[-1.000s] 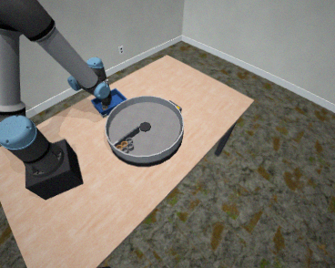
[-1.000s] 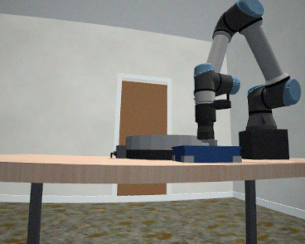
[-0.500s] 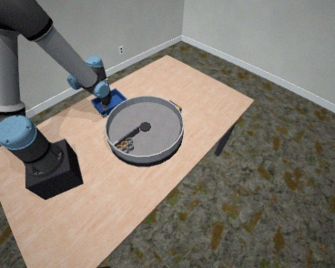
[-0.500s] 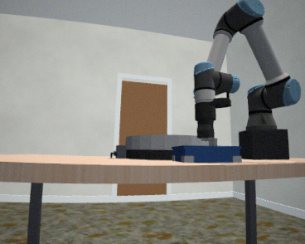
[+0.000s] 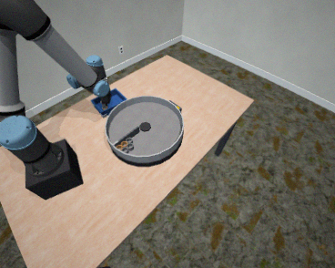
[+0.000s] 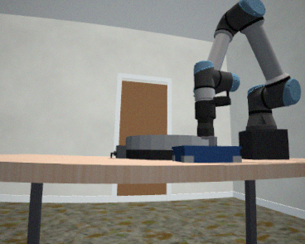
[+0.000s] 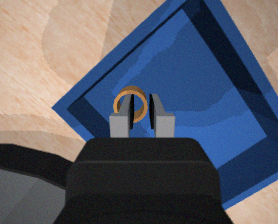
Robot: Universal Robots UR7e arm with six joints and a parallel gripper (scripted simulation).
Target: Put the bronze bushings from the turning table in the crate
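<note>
The blue crate is 4 cm ahead of my hand, 2 cm below it and 1 cm to the left of it. The rest, counted from my hand: grey turning table 33 cm to the right, 2 cm ahead, 1 cm above.
</note>
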